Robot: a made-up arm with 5 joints. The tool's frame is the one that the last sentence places.
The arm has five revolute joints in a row. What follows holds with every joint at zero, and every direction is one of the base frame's. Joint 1 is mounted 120 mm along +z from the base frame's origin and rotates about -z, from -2.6 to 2.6 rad. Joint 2 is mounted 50 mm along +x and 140 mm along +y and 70 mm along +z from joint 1 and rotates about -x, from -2.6 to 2.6 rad. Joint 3 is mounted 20 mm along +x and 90 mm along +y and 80 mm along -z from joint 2 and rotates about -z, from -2.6 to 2.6 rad. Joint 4 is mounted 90 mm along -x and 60 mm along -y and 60 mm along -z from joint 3 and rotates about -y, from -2.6 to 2.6 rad. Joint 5 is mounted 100 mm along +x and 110 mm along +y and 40 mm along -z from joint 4 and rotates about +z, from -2.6 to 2.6 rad. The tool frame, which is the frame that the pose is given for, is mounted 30 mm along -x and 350 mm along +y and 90 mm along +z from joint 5; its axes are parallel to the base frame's.
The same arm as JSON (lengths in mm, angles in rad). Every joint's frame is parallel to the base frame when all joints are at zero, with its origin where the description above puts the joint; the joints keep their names.
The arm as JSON. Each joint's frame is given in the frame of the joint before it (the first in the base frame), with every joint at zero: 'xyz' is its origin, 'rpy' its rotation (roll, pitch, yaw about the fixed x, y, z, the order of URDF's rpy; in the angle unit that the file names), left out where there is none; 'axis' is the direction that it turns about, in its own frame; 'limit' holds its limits. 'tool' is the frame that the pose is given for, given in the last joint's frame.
{"units": {"length": "mm", "angle": "rad"}, "joints": [{"name": "joint 1", "type": "revolute", "origin": {"xyz": [0.0, 0.0, 120.0]}, "axis": [0.0, 0.0, -1.0], "limit": {"lower": -2.6, "upper": 2.6}}, {"name": "joint 2", "type": "revolute", "origin": {"xyz": [50.0, 140.0, 70.0]}, "axis": [-1.0, 0.0, 0.0], "limit": {"lower": -2.6, "upper": 2.6}}, {"name": "joint 3", "type": "revolute", "origin": {"xyz": [20.0, 90.0, -80.0]}, "axis": [0.0, 0.0, -1.0], "limit": {"lower": -2.6, "upper": 2.6}}, {"name": "joint 4", "type": "revolute", "origin": {"xyz": [-90.0, -60.0, -60.0]}, "axis": [0.0, -1.0, 0.0], "limit": {"lower": -2.6, "upper": 2.6}}, {"name": "joint 5", "type": "revolute", "origin": {"xyz": [100.0, 110.0, -40.0]}, "axis": [0.0, 0.0, 1.0], "limit": {"lower": -2.6, "upper": 2.6}}], "tool": {"origin": {"xyz": [-30.0, 350.0, 90.0]}}}
